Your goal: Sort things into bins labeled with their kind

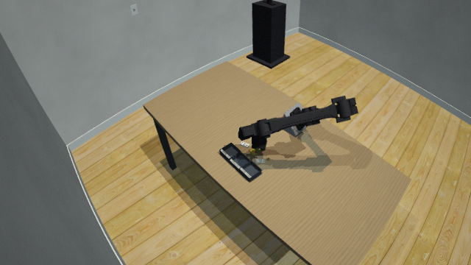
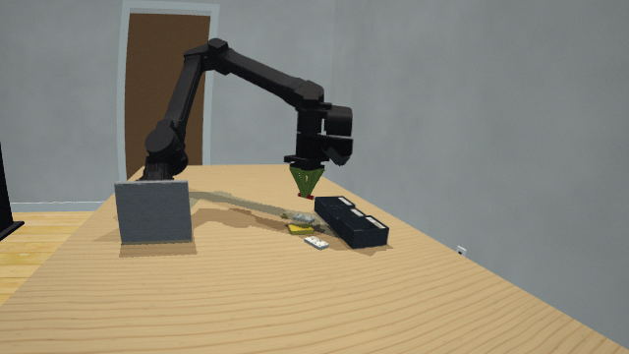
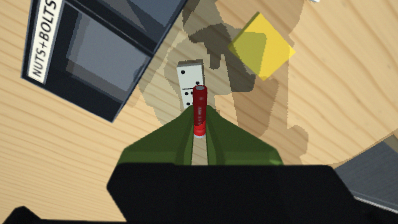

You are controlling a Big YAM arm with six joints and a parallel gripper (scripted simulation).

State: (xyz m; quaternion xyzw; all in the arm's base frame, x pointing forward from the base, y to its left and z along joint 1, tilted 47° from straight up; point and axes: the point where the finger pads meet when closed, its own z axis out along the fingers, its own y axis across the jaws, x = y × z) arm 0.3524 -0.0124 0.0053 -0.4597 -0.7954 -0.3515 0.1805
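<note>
The long black bin lies 90 mm ahead of my hand, 60 mm to the right of it and 50 mm below it. Also, from my hand: yellow block 30 mm behind, 60 mm to the right, 70 mm below; then small nut 40 mm behind, 40 mm to the left, 70 mm below; then red battery 10 mm below.
</note>
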